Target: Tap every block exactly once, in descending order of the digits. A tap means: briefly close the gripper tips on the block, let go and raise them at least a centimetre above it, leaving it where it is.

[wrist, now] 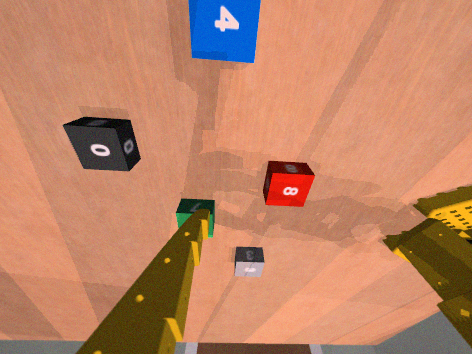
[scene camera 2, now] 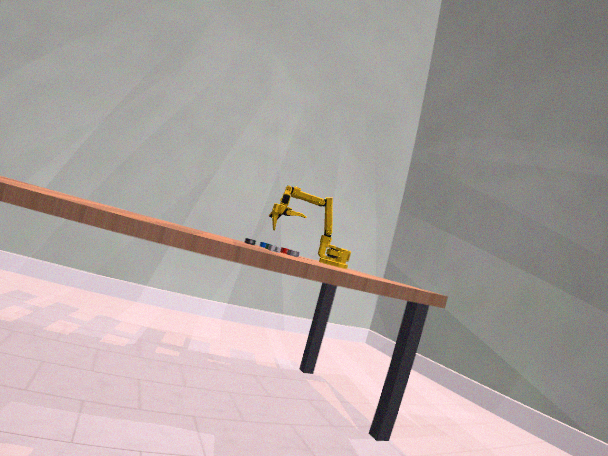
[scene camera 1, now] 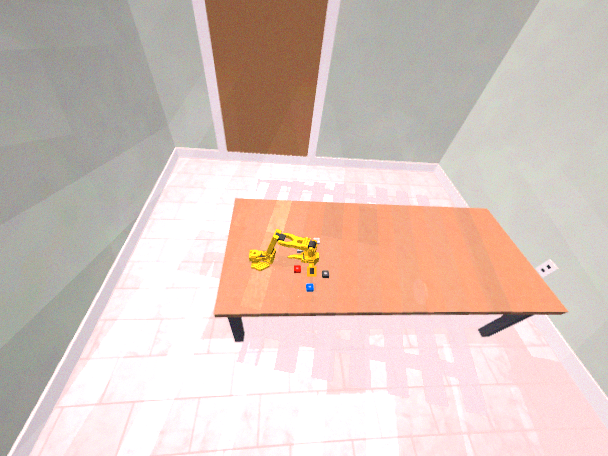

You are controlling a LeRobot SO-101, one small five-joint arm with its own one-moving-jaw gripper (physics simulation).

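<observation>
My gripper is wide open and empty, raised above the blocks. In the wrist view its fixed jaw overlaps the green 7 block; the moving jaw is at far right. The red 8 block appears between the jaws, beyond them. The grey 3 block lies lower. The blue 4 block is at the wrist view's top, the black 0 block at left. A white block shows behind the arm, its digit unreadable.
The blocks stand on the wooden table. The yellow arm's base stands on the table, left of the blocks in scene view 1. The table's far edge and a brown door show low in the wrist view.
</observation>
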